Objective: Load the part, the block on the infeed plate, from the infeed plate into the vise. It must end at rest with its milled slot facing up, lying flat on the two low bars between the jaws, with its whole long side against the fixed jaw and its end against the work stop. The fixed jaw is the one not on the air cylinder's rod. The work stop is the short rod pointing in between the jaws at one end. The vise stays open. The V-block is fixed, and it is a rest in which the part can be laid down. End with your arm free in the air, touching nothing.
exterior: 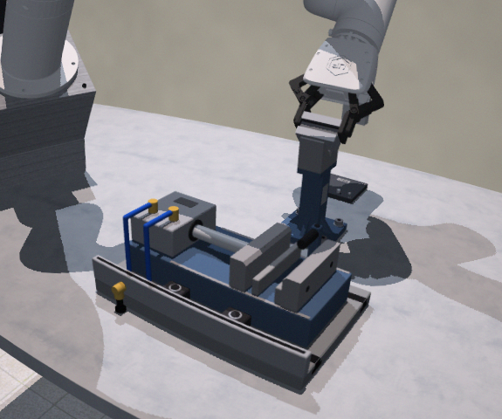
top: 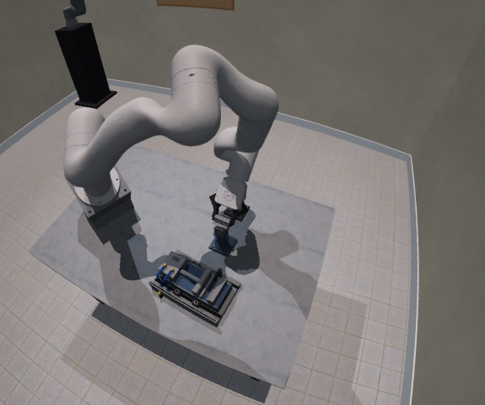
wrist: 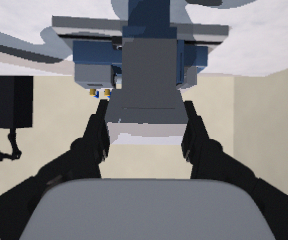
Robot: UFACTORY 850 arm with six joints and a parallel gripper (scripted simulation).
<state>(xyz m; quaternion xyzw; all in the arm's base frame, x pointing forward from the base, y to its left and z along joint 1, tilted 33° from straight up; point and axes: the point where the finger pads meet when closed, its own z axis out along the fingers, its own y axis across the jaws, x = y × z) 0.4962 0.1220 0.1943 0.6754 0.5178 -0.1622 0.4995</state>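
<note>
My gripper is now 10 mm to the left of the blue post and 120 mm above it. Also, from my hand: black work stop: 50 mm ahead, 190 mm to the right, 80 mm below; then part: 10 mm to the right; then cylinder rod: 50 mm behind, 220 mm to the right, 100 mm below.
</note>
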